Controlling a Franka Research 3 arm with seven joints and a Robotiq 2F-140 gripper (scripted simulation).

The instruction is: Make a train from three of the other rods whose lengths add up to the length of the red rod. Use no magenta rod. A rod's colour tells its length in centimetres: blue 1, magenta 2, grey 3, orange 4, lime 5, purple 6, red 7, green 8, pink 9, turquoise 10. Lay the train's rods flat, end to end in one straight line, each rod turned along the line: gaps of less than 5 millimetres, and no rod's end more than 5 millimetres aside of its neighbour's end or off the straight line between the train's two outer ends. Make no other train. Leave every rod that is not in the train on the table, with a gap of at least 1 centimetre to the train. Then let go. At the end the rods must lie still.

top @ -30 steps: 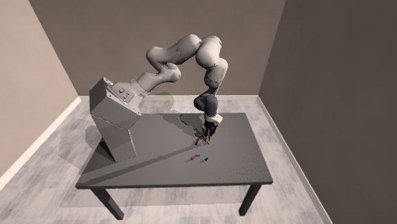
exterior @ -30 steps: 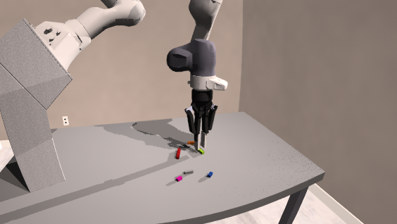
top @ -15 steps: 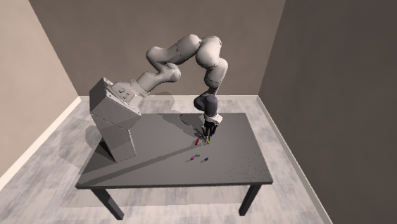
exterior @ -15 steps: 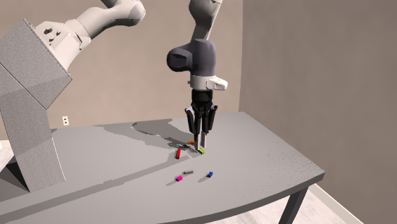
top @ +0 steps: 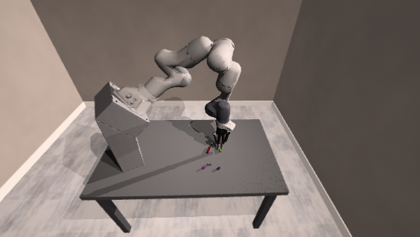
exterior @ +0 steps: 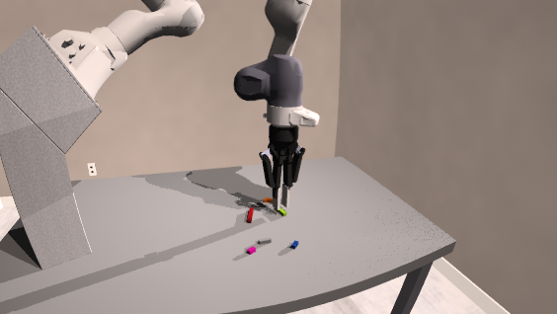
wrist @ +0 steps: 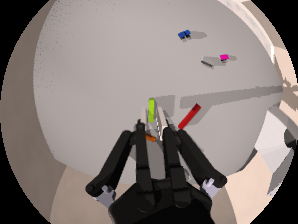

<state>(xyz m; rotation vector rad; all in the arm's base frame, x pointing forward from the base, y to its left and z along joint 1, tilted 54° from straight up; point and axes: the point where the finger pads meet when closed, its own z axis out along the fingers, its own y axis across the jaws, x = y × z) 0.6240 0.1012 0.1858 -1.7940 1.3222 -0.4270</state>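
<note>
Now: the lime rod 50 mm below my hand. The rest, counted from my hand: grey rod 40 mm behind, 160 mm to the right, 50 mm below; then orange rod 30 mm behind, 60 mm to the left, 50 mm below; then red rod 80 mm behind, 30 mm to the right, 50 mm below.
</note>
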